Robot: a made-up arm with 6 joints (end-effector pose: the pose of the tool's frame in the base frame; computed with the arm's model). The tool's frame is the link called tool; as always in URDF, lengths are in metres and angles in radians. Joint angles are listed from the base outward.
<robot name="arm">
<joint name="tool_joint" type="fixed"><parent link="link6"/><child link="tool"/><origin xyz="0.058 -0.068 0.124" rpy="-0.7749 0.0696 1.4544"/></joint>
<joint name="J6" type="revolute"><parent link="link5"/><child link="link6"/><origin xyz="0.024 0.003 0.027"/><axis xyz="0 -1 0"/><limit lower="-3.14" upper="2.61" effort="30" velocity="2.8"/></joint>
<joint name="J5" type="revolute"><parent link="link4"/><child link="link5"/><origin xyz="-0.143 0.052 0.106"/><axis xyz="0 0 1"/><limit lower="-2.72" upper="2.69" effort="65" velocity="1.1"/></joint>
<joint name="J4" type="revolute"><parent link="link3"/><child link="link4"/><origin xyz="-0.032 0.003 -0.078"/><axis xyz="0 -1 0"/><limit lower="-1.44" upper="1.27" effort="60" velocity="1.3"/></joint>
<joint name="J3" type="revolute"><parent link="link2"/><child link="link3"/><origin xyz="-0.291 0.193 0.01"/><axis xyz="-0.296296 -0.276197 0.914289"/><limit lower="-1.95" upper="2.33" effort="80" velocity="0.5"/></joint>
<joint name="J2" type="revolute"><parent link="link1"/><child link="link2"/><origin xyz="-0.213 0.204 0.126"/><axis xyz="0 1 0"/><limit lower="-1.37" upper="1.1" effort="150" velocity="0.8"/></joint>
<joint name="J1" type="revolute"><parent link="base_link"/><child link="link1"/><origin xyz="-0.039 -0.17 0.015"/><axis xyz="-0.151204 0.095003 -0.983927"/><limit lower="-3.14" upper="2.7" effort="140" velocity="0.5"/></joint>
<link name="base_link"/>
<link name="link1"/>
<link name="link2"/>
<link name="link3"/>
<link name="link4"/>
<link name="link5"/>
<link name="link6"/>
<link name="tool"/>
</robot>
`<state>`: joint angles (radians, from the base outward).
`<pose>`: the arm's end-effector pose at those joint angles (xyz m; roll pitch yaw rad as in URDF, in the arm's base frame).
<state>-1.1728 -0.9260 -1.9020 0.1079 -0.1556 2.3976</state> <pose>-0.8125 -0.3659 0.0328 -1.8739 -0.9084 0.3436</pose>
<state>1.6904 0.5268 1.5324 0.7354 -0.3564 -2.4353</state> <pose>0.3006 0.2430 0.0463 1.2091 0.0686 1.1677</pose>
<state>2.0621 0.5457 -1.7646 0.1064 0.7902 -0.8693</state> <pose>0.4927 -0.0638 0.1662 0.4990 0.2571 -1.4788</pose>
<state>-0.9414 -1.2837 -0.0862 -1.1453 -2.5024 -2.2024</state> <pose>-0.6966 -0.2554 -0.2282 1.7331 -0.0030 0.1266</pose>
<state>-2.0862 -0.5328 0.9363 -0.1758 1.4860 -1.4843</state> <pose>-0.1889 -0.8548 -0.3331 1.7974 0.5649 0.0215</pose>
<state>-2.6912 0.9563 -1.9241 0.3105 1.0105 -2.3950</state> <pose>0.0857 -0.8093 0.1068 2.2254 0.2290 -2.8048</pose>
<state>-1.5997 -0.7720 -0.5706 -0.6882 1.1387 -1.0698</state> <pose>-0.5478 -0.5549 0.0088 -0.2612 -0.0249 -2.2358</pose>
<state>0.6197 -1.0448 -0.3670 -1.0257 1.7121 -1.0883</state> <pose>-0.0260 0.5354 -0.0104 0.0705 0.0524 2.5702</pose>
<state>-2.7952 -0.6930 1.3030 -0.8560 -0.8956 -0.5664</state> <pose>0.3027 -0.7526 -0.1184 -1.6457 0.5349 -2.9418</pose>
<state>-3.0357 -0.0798 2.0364 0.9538 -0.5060 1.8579</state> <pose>0.2196 -0.2922 -0.1105 3.0020 0.5384 0.1633</pose>
